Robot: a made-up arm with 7 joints. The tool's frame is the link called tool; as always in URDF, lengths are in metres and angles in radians. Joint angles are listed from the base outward.
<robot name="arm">
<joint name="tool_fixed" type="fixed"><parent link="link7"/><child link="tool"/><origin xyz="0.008 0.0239 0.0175" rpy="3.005 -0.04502 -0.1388"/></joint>
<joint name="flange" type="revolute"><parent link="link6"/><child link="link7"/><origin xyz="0.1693 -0.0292 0.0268" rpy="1.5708 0 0"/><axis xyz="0 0 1"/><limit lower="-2.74" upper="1.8"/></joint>
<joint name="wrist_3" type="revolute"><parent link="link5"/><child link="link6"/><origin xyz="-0.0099 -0.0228 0.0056" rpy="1.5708 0 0"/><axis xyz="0 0 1"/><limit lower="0.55" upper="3.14"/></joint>
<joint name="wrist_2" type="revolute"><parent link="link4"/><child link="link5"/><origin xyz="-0.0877 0.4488 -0.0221" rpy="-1.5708 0 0"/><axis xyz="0 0 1"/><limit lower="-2.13" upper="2.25"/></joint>
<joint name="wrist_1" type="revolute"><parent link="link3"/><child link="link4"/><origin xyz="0.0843 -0.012 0.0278" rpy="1.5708 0 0"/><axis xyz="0 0 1"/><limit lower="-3.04" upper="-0.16"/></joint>
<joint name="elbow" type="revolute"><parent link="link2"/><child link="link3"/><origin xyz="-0.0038 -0.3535 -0.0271" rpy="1.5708 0 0"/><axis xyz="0 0 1"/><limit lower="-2.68" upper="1.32"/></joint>
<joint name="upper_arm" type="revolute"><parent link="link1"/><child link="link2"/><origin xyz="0.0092 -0.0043 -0.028" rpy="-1.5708 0 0"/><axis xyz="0 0 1"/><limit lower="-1.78" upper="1.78"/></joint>
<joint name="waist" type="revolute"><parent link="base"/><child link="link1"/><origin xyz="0.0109 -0.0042 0.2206" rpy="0 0 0"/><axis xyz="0 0 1"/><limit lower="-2.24" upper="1.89"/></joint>
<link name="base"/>
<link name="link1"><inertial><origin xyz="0.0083 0.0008 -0.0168"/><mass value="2.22"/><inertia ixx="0.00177" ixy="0" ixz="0" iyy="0.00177" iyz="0" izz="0.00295"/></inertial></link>
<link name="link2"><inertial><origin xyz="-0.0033 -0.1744 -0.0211"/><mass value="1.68"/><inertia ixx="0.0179" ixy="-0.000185" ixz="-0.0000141" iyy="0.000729" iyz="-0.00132" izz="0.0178"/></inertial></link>
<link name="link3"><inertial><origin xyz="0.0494 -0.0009 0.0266"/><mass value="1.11"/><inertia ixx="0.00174" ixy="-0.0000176" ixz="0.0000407" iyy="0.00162" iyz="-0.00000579" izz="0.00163"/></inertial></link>
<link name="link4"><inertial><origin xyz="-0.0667 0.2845 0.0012"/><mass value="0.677"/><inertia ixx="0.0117" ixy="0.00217" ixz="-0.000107" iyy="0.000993" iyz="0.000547" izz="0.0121"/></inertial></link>
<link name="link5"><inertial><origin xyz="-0.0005 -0.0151 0.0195"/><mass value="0.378"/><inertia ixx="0.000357" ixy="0" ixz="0" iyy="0.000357" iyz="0" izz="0.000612"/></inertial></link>
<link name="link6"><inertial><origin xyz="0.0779 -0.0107 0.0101"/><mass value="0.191"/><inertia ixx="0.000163" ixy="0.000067" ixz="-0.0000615" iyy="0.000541" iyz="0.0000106" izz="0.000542"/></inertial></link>
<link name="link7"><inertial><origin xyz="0.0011 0.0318 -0.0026"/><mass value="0.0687"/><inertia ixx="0.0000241" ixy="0" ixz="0" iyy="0.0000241" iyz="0" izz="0.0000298"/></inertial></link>
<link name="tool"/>
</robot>
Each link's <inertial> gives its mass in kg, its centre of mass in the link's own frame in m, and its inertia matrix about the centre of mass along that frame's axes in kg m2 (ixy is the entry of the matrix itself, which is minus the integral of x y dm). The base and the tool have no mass. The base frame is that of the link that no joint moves.
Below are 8 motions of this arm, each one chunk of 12 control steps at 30 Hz.
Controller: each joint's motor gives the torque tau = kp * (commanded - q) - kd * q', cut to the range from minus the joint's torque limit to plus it. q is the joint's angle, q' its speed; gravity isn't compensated. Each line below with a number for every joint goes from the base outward.
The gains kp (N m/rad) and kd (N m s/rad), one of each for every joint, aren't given. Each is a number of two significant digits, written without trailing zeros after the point. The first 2 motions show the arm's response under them.
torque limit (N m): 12 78 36 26 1.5 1.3 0.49
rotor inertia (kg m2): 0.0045 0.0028 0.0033 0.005 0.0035 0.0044 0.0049
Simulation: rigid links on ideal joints. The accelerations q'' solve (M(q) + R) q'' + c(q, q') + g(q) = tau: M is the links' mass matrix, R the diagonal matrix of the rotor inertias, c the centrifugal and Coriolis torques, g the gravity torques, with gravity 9.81 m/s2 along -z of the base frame. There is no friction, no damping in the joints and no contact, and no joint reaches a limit. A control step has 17 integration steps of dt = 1/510 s. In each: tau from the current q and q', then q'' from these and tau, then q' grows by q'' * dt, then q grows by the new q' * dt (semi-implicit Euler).
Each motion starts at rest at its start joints. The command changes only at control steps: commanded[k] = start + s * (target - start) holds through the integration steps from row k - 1 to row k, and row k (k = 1, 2, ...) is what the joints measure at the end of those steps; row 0 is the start. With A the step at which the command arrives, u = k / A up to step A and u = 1 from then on. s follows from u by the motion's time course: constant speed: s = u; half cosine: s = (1 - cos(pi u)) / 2; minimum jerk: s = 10 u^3 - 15 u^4 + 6 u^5; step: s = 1 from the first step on.
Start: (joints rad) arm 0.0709 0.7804 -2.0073 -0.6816 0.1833 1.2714 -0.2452
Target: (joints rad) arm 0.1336 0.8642 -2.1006 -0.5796 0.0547 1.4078 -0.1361
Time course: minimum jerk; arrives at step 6
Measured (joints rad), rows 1 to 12:
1: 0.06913 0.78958 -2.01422 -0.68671 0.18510 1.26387 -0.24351
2: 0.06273 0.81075 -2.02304 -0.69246 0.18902 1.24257 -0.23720
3: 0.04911 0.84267 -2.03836 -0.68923 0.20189 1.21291 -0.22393
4: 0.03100 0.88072 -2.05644 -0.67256 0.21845 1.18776 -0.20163
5: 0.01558 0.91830 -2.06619 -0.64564 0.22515 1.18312 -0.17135
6: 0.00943 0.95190 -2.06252 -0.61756 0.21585 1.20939 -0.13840
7: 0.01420 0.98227 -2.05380 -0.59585 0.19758 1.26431 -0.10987
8: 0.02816 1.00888 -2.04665 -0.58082 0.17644 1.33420 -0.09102
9: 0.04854 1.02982 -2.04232 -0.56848 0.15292 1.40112 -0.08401
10: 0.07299 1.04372 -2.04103 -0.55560 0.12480 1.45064 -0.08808
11: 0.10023 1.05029 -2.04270 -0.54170 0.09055 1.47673 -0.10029
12: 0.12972 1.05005 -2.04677 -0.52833 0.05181 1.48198 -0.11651
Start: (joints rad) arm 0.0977 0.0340 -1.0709 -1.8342 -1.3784 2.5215 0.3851
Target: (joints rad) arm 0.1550 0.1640 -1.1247 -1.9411 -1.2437 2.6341 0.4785
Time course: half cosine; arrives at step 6
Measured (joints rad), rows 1 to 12:
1: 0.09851 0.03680 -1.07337 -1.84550 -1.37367 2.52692 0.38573
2: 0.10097 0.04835 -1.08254 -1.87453 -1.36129 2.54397 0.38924
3: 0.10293 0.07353 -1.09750 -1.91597 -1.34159 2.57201 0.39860
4: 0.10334 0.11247 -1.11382 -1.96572 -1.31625 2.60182 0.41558
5: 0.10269 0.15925 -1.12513 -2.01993 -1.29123 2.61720 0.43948
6: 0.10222 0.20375 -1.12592 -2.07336 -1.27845 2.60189 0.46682
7: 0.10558 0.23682 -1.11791 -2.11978 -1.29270 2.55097 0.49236
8: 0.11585 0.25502 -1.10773 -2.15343 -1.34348 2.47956 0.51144
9: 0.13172 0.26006 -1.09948 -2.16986 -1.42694 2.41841 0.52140
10: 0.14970 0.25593 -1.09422 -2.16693 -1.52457 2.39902 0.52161
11: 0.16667 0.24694 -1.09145 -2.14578 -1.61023 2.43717 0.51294
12: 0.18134 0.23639 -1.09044 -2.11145 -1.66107 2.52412 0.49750
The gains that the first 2 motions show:
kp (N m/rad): 31 110 78 41 1.3 2 0.98
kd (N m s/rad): 0.89 3.3 1.9 0.87 0.019 0.026 0.028
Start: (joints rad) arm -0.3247 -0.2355 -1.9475 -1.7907 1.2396 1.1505 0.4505
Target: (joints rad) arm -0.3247 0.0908 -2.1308 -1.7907 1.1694 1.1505 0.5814
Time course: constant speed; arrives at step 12
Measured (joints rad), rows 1 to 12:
1: -0.31689 -0.23416 -1.96012 -1.80093 1.24397 1.15076 0.45136
2: -0.31099 -0.22779 -1.97816 -1.83206 1.25005 1.15500 0.45374
3: -0.30952 -0.21424 -1.99806 -1.87740 1.24812 1.16103 0.45774
4: -0.31120 -0.19507 -2.01782 -1.92608 1.22857 1.16562 0.46317
5: -0.31467 -0.17238 -2.03603 -1.96767 1.18926 1.16503 0.46979
6: -0.31918 -0.14738 -2.05235 -1.99480 1.13799 1.15636 0.47748
7: -0.32457 -0.12039 -2.06715 -2.00408 1.08907 1.13980 0.48630
8: -0.33090 -0.09128 -2.08107 -1.99606 1.05672 1.12006 0.49650
9: -0.33811 -0.05994 -2.09477 -1.97448 1.04922 1.10503 0.50837
10: -0.34576 -0.02651 -2.10878 -1.94508 1.06657 1.10214 0.52211
11: -0.35298 0.00852 -2.12339 -1.91415 1.10149 1.11469 0.53761
12: -0.35864 0.04433 -2.13847 -1.88718 1.14216 1.14012 0.55446

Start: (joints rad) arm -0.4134 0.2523 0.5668 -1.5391 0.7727 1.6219 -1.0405
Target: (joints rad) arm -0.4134 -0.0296 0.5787 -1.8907 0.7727 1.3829 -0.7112
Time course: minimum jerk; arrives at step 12
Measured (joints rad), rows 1 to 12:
1: -0.41415 0.25587 0.56781 -1.54735 0.77153 1.62482 -1.04075
2: -0.41320 0.26379 0.56595 -1.57130 0.77029 1.62896 -1.04033
3: -0.41223 0.27200 0.56186 -1.61219 0.77052 1.62830 -1.03614
4: -0.41292 0.27537 0.55649 -1.67142 0.77334 1.61614 -1.02392
5: -0.41626 0.26936 0.55109 -1.74805 0.77998 1.58627 -0.99932
6: -0.42238 0.25129 0.54713 -1.83719 0.79166 1.53456 -0.95934
7: -0.43052 0.22076 0.54587 -1.93023 0.80823 1.46079 -0.90376
8: -0.43906 0.17972 0.54787 -2.01625 0.82650 1.36994 -0.83591
9: -0.44576 0.13244 0.55282 -2.08402 0.84035 1.27244 -0.76270
10: -0.44824 0.08521 0.55975 -2.12416 0.84359 1.18328 -0.69351
11: -0.44496 0.04506 0.56747 -2.13150 0.83379 1.11969 -0.63815
12: -0.43558 0.01732 0.57488 -2.10733 0.81412 1.09744 -0.60438

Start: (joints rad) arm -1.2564 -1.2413 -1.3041 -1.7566 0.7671 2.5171 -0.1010
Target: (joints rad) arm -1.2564 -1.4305 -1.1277 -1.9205 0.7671 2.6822 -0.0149
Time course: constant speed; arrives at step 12
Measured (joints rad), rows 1 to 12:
1: -1.25588 -1.26013 -1.29902 -1.76627 0.75926 2.52610 -0.10081
2: -1.25522 -1.30129 -1.29452 -1.78872 0.74606 2.54508 -0.09922
3: -1.25512 -1.34902 -1.29959 -1.81507 0.74250 2.56855 -0.09517
4: -1.25536 -1.39355 -1.31461 -1.83751 0.76016 2.59686 -0.08878
5: -1.25538 -1.43149 -1.33290 -1.85261 0.80133 2.63430 -0.08113
6: -1.25501 -1.46281 -1.34604 -1.86135 0.85714 2.68357 -0.07357
7: -1.25468 -1.48806 -1.34810 -1.86716 0.91135 2.74097 -0.06701
8: -1.25493 -1.50726 -1.33724 -1.87354 0.94808 2.79585 -0.06152
9: -1.25602 -1.52025 -1.31501 -1.88250 0.95810 2.83503 -0.05643
10: -1.25789 -1.52752 -1.28486 -1.89429 0.94035 2.84903 -0.05086
11: -1.26020 -1.53064 -1.25071 -1.90809 0.89992 2.83602 -0.04416
12: -1.26252 -1.53208 -1.21603 -1.92297 0.84559 2.80208 -0.03606

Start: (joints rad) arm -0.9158 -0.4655 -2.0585 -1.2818 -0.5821 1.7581 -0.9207
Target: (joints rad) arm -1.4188 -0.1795 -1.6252 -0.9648 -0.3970 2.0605 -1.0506
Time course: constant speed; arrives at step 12
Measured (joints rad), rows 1 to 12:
1: -0.92938 -0.47188 -2.03699 -1.29278 -0.57446 1.75783 -0.92094
2: -0.95057 -0.48145 -2.00845 -1.31490 -0.54871 1.75481 -0.92440
3: -0.97531 -0.48757 -1.98285 -1.33983 -0.49623 1.73952 -0.93322
4: -1.00486 -0.48752 -1.95834 -1.35975 -0.41423 1.70417 -0.94711
5: -1.04083 -0.47994 -1.93209 -1.36828 -0.30891 1.64924 -0.96404
6: -1.08447 -0.46415 -1.90253 -1.36182 -0.19648 1.58576 -0.98128
7: -1.13637 -0.44030 -1.86900 -1.33939 -0.10020 1.53288 -0.99665
8: -1.19585 -0.40943 -1.83195 -1.30144 -0.04229 1.51198 -1.00931
9: -1.26113 -0.37335 -1.79293 -1.24944 -0.03587 1.53948 -1.01942
10: -1.33045 -0.33452 -1.75369 -1.18629 -0.08128 1.62136 -1.02726
11: -1.40225 -0.29574 -1.71522 -1.11571 -0.16544 1.75169 -1.03292
12: -1.47412 -0.25982 -1.67735 -1.04099 -0.26374 1.91472 -1.03674

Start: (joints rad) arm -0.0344 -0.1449 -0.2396 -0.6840 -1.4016 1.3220 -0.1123
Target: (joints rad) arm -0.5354 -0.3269 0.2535 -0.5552 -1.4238 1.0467 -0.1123
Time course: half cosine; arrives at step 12
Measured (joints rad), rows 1 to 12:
1: -0.04036 -0.14702 -0.23351 -0.69156 -1.40080 1.31356 -0.11039
2: -0.06164 -0.14988 -0.21449 -0.70562 -1.39386 1.28940 -0.10602
3: -0.09774 -0.15183 -0.18152 -0.71878 -1.37574 1.24960 -0.10102
4: -0.14469 -0.15389 -0.13519 -0.72777 -1.34513 1.19616 -0.09704
5: -0.19873 -0.15808 -0.07790 -0.73162 -1.30436 1.13386 -0.09524
6: -0.25721 -0.16631 -0.01388 -0.73016 -1.25802 1.06931 -0.09608
7: -0.31815 -0.17991 0.05156 -0.72311 -1.21160 1.00919 -0.09941
8: -0.37917 -0.19939 0.11299 -0.70977 -1.17095 0.95864 -0.10457
9: -0.43646 -0.22441 0.16584 -0.68932 -1.14289 0.92059 -0.11057
10: -0.48458 -0.25386 0.20750 -0.66157 -1.13566 0.89665 -0.11625
11: -0.51800 -0.28618 0.23749 -0.62794 -1.15786 0.88905 -0.12040
12: -0.53440 -0.31973 0.25552 -0.59155 -1.21520 0.90204 -0.12186

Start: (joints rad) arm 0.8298 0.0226 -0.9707 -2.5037 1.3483 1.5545 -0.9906
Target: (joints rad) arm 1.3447 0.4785 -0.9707 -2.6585 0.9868 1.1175 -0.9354
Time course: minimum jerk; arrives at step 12
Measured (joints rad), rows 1 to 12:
1: 0.82901 0.02643 -0.97056 -2.51095 1.34999 1.55528 -0.99224
2: 0.83079 0.03745 -0.97347 -2.53002 1.35130 1.55550 -0.99574
3: 0.83796 0.05824 -0.97978 -2.55663 1.34421 1.54949 -0.99896
4: 0.85407 0.09311 -0.98863 -2.58618 1.31929 1.53038 -0.99985
5: 0.88313 0.14557 -0.99742 -2.61497 1.26965 1.49307 -0.99709
6: 0.92851 0.21593 -1.00209 -2.64059 1.19558 1.43563 -0.99040
7: 0.99155 0.30020 -0.99858 -2.66140 1.10710 1.35909 -0.98045
8: 1.07088 0.39039 -0.98538 -2.67607 1.02226 1.26790 -0.96856
9: 1.16250 0.47592 -0.96501 -2.68400 0.96066 1.17186 -0.95623
10: 1.26001 0.54572 -0.94252 -2.68602 0.93523 1.08695 -0.94474
11: 1.35536 0.59082 -0.92256 -2.68411 0.94842 1.03071 -0.93522
12: 1.44009 0.60745 -0.90763 -2.68020 0.99464 1.01366 -0.92892

